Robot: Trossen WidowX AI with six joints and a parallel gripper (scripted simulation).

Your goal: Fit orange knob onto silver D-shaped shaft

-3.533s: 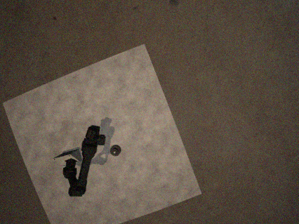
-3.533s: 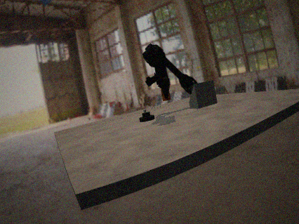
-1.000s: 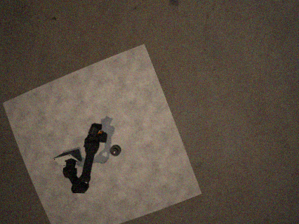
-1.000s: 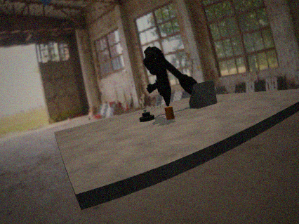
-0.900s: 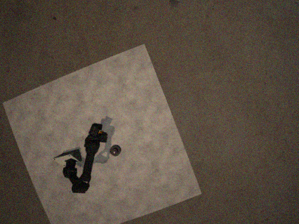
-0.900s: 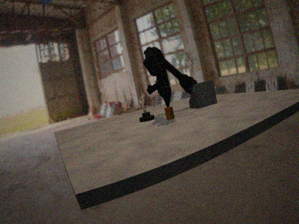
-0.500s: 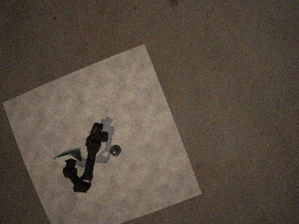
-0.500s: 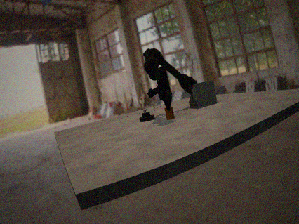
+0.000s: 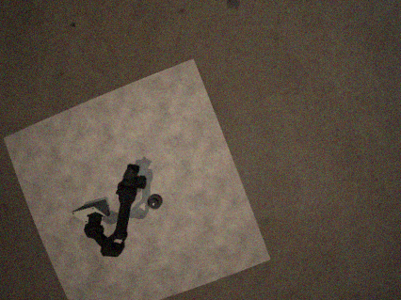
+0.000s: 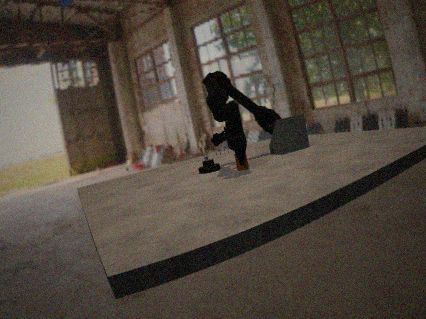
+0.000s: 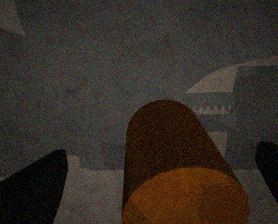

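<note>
My gripper tip is now 2 cm below the orange knob. Also, from my gripper tip: dark round pedestal: 17 cm to the right, 5 cm ahead, 1 cm above.
</note>
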